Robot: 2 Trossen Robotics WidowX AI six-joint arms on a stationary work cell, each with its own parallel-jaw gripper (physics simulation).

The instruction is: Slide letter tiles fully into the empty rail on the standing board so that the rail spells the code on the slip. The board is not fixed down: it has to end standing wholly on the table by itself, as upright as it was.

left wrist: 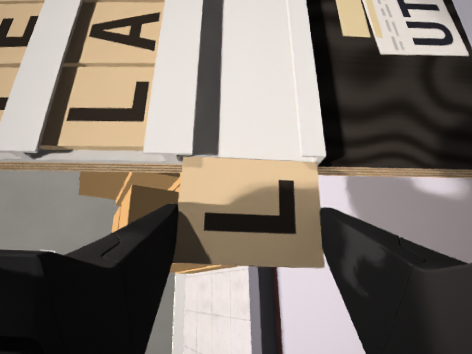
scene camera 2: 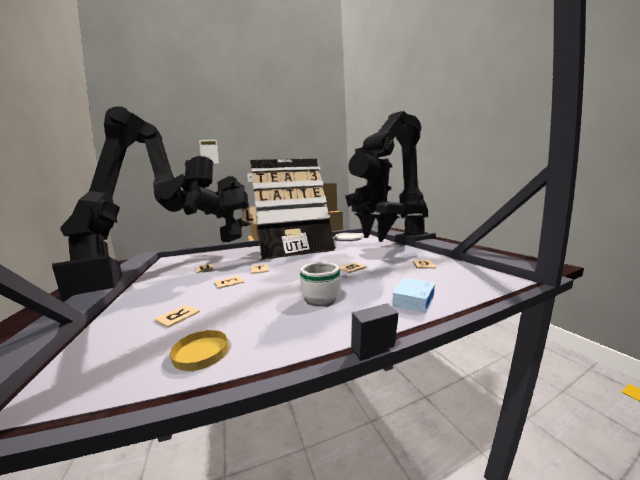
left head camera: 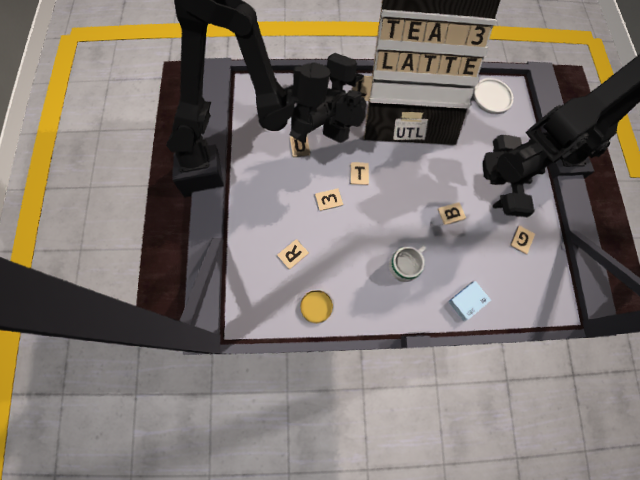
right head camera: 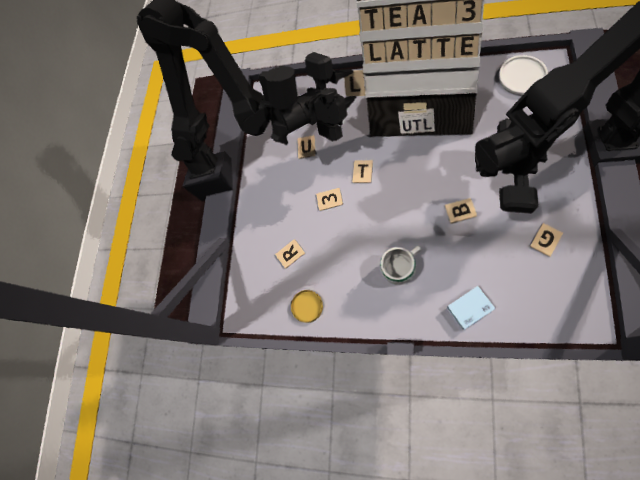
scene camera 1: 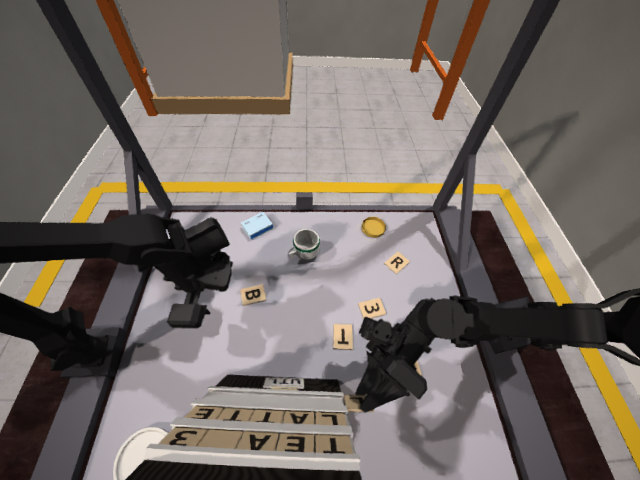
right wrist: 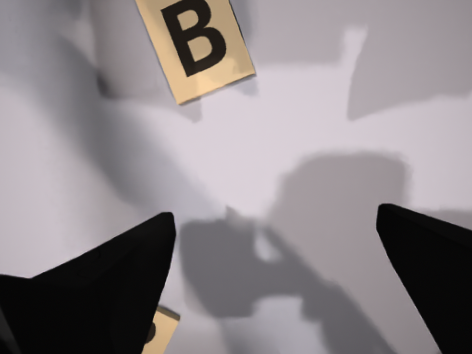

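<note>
The dark board stands upright; its slip reads UTL. Its lowest rail is empty, below TEA 3 and LATTE. My left gripper is shut on the L tile, holding it by its top and bottom edges at that rail's left end, letter facing out. Whether its edge is inside the rail I cannot tell. The U tile and T tile lie face up on the table. My right gripper is open and empty above the table, near the B tile.
Loose tiles 3, R and G lie on the table. A mug, a yellow dish and a light blue box are toward the front. A white plate lies right of the board.
</note>
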